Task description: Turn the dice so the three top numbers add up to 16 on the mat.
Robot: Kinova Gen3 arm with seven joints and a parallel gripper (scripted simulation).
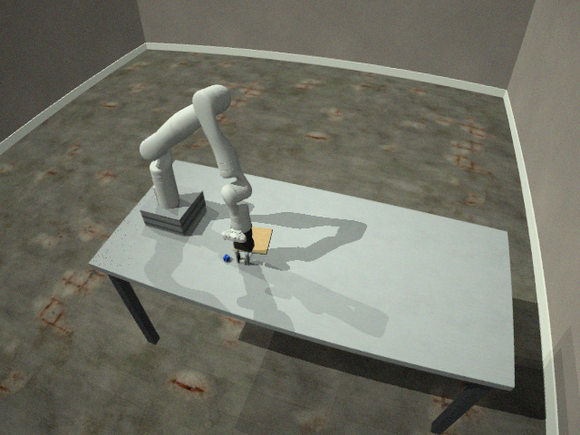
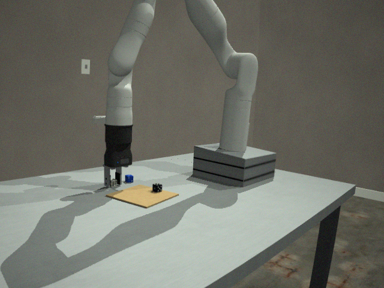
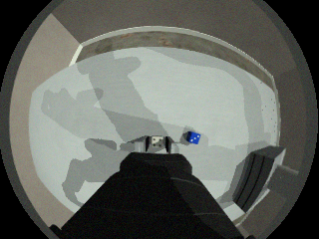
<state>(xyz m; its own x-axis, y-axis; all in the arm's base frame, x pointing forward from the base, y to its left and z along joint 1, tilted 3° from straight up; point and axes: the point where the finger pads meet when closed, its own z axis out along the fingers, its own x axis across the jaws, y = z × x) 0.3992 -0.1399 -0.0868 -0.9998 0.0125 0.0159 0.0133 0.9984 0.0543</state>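
My gripper is now 1 cm above the white die. Round my hand: tan mat (1 cm behind, 12 cm to the left, 2 cm below); blue die (7 cm behind, 1 cm to the right, 1 cm below); black die (6 cm behind, 13 cm to the left, 1 cm below).
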